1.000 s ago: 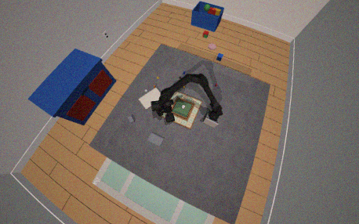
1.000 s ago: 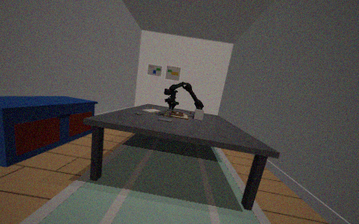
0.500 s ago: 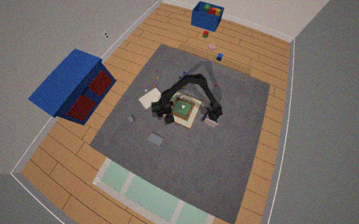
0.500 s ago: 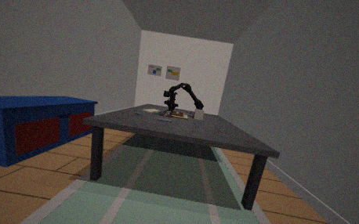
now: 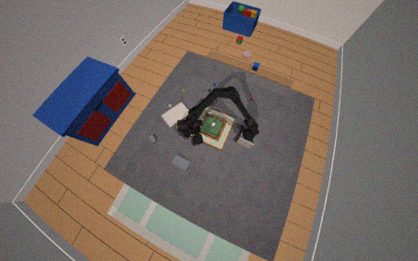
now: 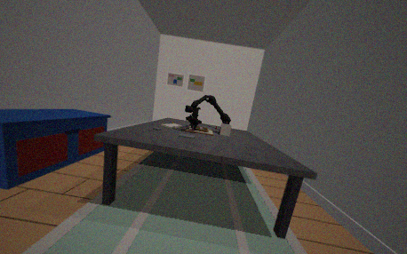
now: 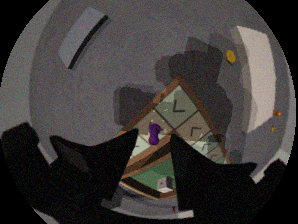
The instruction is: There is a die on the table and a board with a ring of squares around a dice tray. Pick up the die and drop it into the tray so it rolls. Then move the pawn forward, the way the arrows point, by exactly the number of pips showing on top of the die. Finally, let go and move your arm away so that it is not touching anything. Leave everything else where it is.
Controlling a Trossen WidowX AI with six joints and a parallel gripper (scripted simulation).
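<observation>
Right now the purple pawn is right at my gripper tip. Round my gripper tip: white die: 11 cm to the right, 9 cm behind; then white sheet: 22 cm ahead, 11 cm to the right, 2 cm below.
</observation>
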